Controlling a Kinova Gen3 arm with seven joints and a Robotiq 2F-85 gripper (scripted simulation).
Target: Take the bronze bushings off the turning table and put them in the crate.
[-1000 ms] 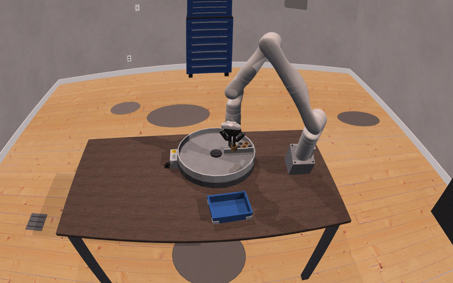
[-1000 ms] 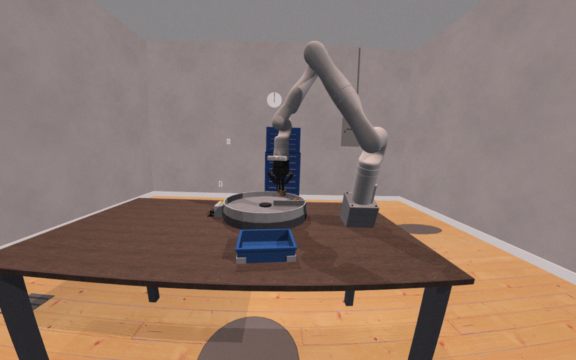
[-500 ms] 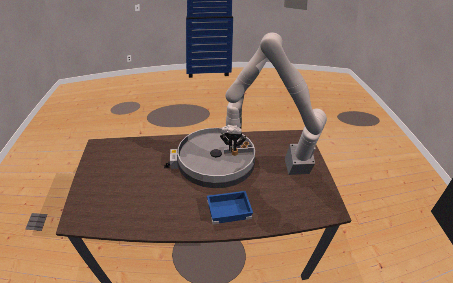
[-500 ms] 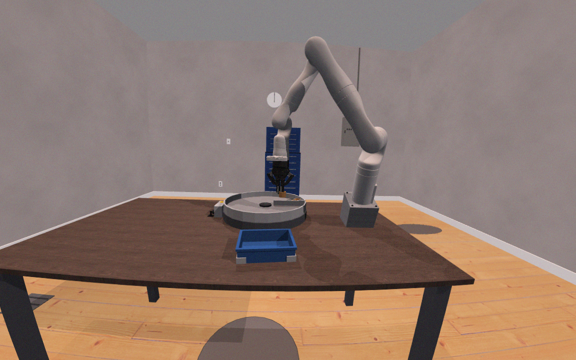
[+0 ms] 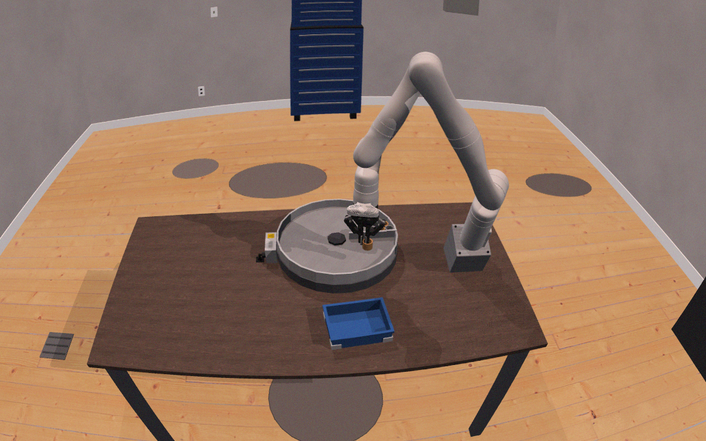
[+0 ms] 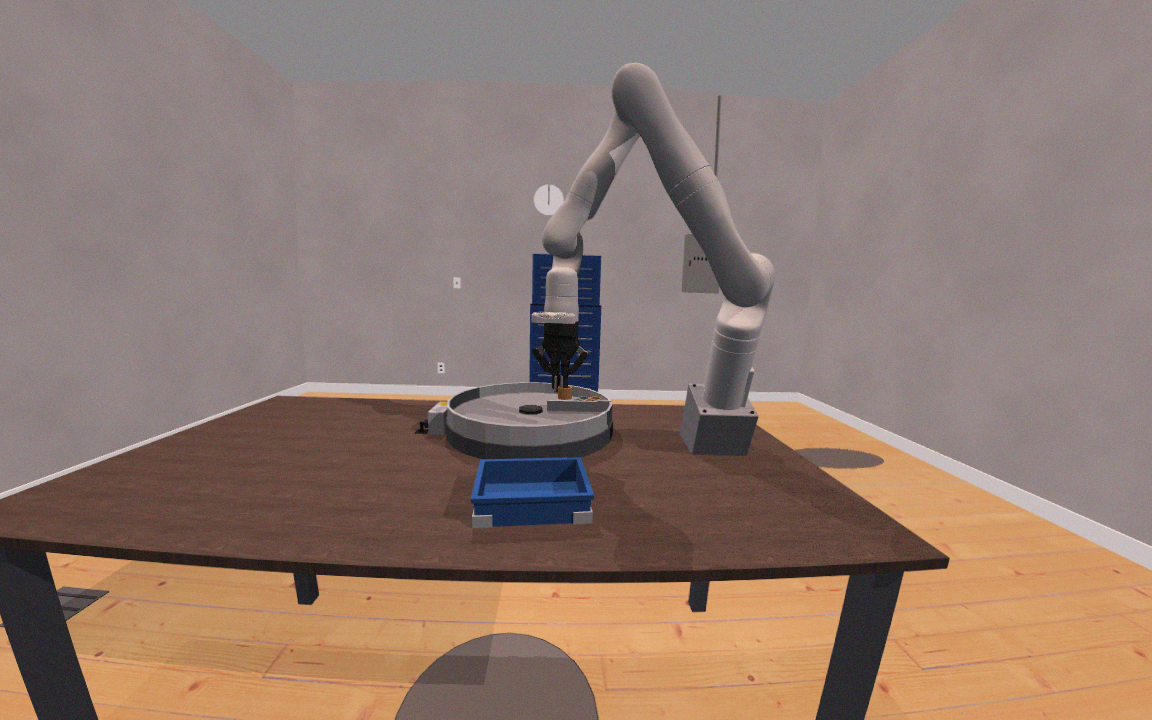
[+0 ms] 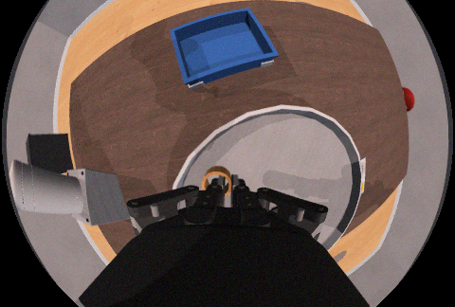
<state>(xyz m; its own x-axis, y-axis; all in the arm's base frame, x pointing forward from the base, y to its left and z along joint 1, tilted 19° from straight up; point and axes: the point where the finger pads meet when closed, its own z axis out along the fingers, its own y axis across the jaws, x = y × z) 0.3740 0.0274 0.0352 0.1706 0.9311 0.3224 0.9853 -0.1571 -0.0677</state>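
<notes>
Now: hand 24 cm to the right of the blue crate, 13 cm above it and 2 cm short of it. Round my hand: round grey turning table: 13 cm to the right, 11 cm below, 9 cm ahead.
</notes>
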